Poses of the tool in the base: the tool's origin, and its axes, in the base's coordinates. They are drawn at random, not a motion.
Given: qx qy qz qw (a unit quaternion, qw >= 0); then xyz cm.
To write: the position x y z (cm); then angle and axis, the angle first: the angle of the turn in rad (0 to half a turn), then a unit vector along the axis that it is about. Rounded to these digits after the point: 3 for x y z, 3 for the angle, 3 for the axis.
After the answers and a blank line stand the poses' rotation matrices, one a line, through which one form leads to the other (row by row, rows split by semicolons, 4 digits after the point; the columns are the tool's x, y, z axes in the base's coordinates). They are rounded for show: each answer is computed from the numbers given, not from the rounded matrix.
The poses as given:
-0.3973 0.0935 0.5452 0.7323 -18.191 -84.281 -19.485
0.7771 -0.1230 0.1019 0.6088 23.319 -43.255 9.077
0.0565 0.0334 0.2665 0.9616 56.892 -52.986 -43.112
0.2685 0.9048 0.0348 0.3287 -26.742 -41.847 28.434
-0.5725 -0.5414 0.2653 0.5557 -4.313 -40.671 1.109
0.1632 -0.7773 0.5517 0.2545 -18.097 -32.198 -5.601
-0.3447 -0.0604 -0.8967 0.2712 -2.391 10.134 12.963
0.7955 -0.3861 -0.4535 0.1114 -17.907 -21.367 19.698
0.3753 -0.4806 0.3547 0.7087 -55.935 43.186 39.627
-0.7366 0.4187 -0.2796 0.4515 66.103 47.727 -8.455
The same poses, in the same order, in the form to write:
-18.191 -84.281 -19.485 1.498 -0.583 0.137 0.801
23.319 -43.255 9.077 1.833 0.980 -0.155 0.128
56.892 -52.986 -43.112 0.556 0.206 0.122 0.971
-26.742 -41.847 28.434 2.472 0.284 0.958 0.037
-4.313 -40.671 1.109 1.963 -0.689 -0.651 0.319
-18.097 -32.198 -5.601 2.627 0.169 -0.804 0.570
-2.391 10.134 12.963 2.592 -0.358 -0.063 -0.932
-17.907 -21.367 19.698 2.918 0.800 -0.389 -0.456
-55.935 43.186 39.627 1.566 0.532 -0.681 0.503
66.103 47.727 -8.455 2.205 -0.826 0.469 -0.313

0.3881 -0.8727 -0.2962; 0.7241 0.0899 0.6838; -0.5701 -0.4799 0.6669
0.9490 -0.3152 0.0086; -0.0671 -0.2285 -0.9712; 0.3081 0.9211 -0.2380
0.8557 -0.5088 0.0943; 0.5163 0.8516 -0.0909; -0.0341 0.1265 0.9914
-0.6397 0.4630 0.6135; 0.5088 0.8534 -0.1135; -0.5761 0.2395 -0.7815
0.2730 0.3250 -0.9054; 0.9147 0.2038 0.3490; 0.2979 -0.9235 -0.2417
-0.8172 -0.5345 -0.2156; 0.0271 0.3380 -0.9408; 0.5757 -0.7746 -0.2617
-0.6153 0.5280 0.5854; -0.4447 -0.8456 0.2953; 0.6509 -0.0786 0.7551
0.2905 -0.5133 -0.8076; -0.7153 -0.6770 0.1730; -0.6355 0.5274 -0.5638
0.2863 -0.8636 -0.4150; 0.1420 0.4666 -0.8730; 0.9475 0.1910 0.2563
0.4930 -0.3644 0.7901; -0.8694 -0.2416 0.4310; 0.0338 -0.8994 -0.4359

